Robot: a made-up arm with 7 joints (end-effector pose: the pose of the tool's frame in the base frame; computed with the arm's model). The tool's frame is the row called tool. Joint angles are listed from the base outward.
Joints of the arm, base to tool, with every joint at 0 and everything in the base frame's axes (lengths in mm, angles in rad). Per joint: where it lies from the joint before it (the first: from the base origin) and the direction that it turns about. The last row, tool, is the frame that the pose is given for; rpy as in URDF.
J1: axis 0 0 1 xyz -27.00 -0.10 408.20
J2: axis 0 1 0 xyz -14.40 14.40 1.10
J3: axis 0 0 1 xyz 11.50 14.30 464.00
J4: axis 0 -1 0 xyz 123.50 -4.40 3.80
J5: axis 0 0 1 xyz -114.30 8.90 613.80
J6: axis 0 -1 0 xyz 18.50 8.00 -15.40
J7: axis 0 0 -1 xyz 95.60 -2.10 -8.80
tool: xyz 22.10 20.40 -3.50 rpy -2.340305 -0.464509 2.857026
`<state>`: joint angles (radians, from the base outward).
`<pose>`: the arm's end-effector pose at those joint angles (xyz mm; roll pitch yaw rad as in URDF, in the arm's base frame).
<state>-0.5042 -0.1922 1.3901 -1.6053 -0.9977 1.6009 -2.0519</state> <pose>402.6 683.3 961.0 1.9628 -1.3849 1.4006</pose>
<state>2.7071 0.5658 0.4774 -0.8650 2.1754 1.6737 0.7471</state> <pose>-1055.5 130.6 1000.3 1.2400 -0.1040 0.9370</pose>
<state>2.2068 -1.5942 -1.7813 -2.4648 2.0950 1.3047 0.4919</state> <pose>517.6 375.7 326.8 0.0796 0.9295 -1.4489</pose>
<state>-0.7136 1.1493 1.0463 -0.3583 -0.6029 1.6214 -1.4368</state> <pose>973.5 -485.8 738.9 -2.2268 -0.0414 -2.3851</pose>
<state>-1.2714 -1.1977 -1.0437 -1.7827 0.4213 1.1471 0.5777</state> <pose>-711.2 -21.1 976.8 2.3579 -0.5806 1.4865</pose>
